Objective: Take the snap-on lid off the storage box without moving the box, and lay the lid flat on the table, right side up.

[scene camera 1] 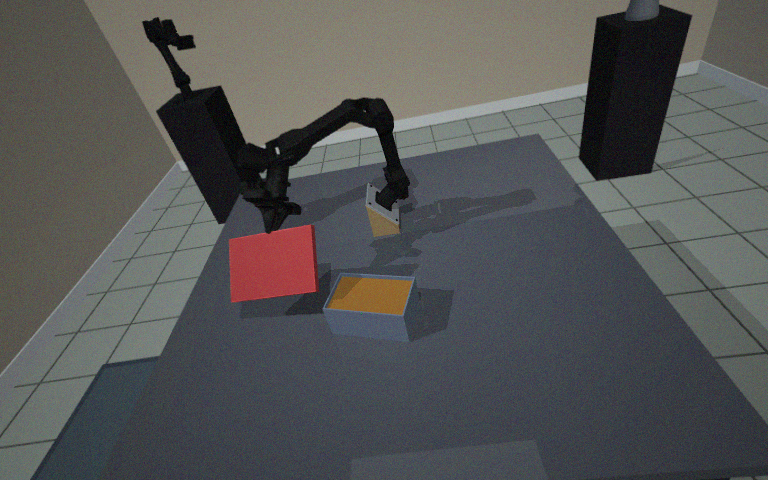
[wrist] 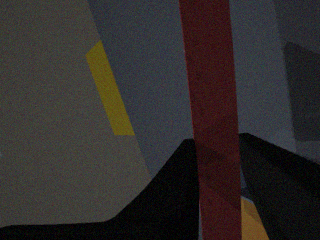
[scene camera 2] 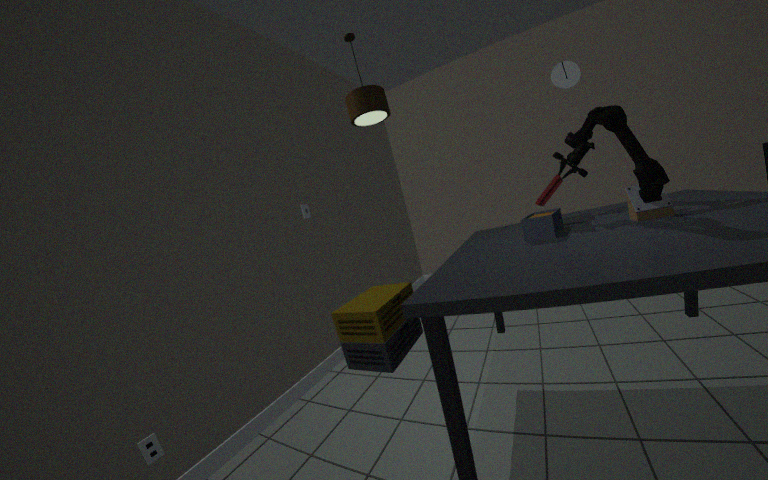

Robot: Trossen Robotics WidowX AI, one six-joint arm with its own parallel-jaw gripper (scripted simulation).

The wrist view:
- my gripper: 215, 145
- red lid: 208, 49, held by my gripper
